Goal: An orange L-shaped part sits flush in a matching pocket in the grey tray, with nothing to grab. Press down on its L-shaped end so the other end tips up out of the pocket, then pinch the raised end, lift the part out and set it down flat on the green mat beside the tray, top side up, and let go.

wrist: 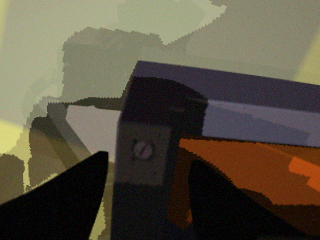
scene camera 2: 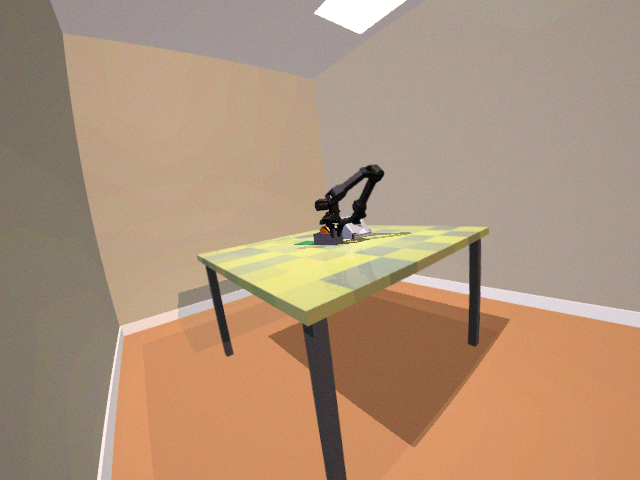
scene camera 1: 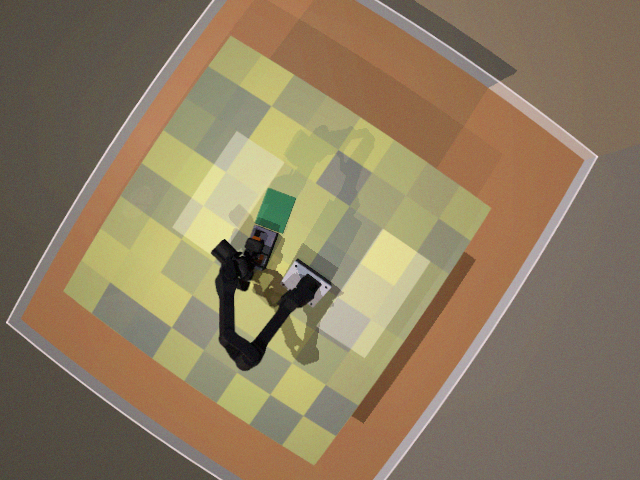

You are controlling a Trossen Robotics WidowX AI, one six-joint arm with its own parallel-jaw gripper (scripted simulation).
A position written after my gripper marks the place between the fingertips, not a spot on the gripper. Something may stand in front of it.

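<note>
I can see my gripper (wrist: 149, 165). There is a green mat (scene camera 1: 274, 212) here as well.
</note>
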